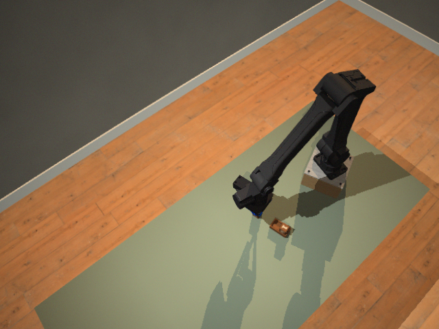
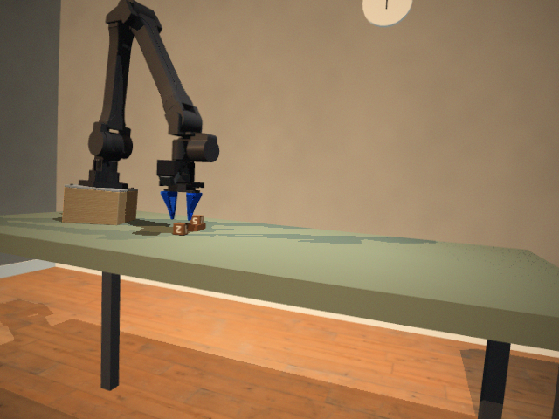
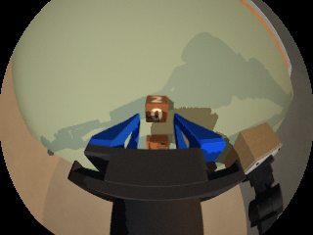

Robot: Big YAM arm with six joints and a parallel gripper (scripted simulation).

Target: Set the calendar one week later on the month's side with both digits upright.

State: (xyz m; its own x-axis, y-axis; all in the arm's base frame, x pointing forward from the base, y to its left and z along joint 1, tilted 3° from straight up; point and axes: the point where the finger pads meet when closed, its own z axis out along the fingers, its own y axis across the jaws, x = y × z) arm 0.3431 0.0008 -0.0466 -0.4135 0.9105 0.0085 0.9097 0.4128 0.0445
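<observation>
My gripper is now 30 mm above the brown digit cube. Also, from my hand: brown tray: 100 mm to the left, 50 mm behind, 40 mm below.
</observation>
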